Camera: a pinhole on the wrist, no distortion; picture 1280 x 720 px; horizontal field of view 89.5 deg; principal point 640.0 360.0 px. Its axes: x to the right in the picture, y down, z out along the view. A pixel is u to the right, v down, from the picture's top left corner.
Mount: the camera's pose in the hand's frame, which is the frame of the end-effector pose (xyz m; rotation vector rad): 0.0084 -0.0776 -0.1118 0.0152 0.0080 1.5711
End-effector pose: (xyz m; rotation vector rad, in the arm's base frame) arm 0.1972 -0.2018 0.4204 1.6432 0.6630 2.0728
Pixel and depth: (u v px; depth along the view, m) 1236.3 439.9 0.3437
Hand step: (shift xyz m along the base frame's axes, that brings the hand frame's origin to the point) 0.2284 -0.1822 0.1642
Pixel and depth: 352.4 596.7 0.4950
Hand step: 0.4194 0.1865 -0.2348
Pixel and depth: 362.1 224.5 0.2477
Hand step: 0.1219 0.2012 -0.0349
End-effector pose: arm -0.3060 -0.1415 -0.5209 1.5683 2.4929 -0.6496
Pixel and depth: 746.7 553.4 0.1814
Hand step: -0.0316 -0.0834 -0.0353
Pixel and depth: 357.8 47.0 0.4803
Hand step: -0.4120 -0.0537 -0.3248
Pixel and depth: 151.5 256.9 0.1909
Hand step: -0.2251 -0.0803 -0.0192
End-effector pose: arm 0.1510 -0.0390 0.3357 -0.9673 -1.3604 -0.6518
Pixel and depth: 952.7 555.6 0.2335
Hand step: -0.0404 0.1145 -0.0714
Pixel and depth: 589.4 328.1 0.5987
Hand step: -0.3461 0.3650 0.0418
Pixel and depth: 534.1 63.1 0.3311
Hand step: -0.2001 0.1467 0.1750
